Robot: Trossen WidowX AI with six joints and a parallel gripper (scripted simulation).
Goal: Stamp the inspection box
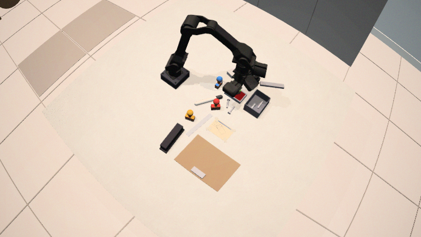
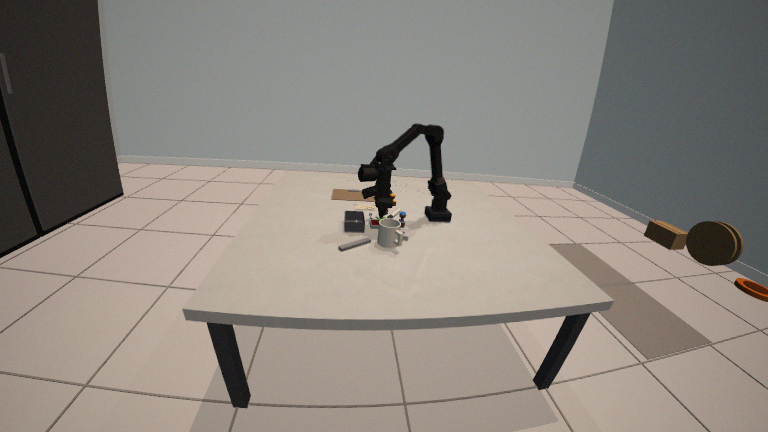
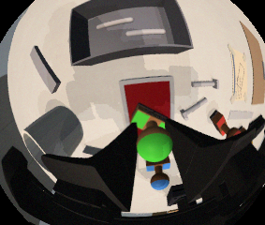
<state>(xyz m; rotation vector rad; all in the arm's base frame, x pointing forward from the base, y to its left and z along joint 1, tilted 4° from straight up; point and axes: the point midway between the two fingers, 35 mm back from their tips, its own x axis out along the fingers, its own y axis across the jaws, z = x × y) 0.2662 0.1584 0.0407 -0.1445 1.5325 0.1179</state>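
Right now the green-knobbed stamp is 10 mm below my gripper tip. Round my gripper tip: dark tray (100 mm ahead, 30 mm to the left, 30 mm below); then blue-knobbed stamp (90 mm behind, 30 mm to the right, 20 mm below); then red ink pad (40 mm below).
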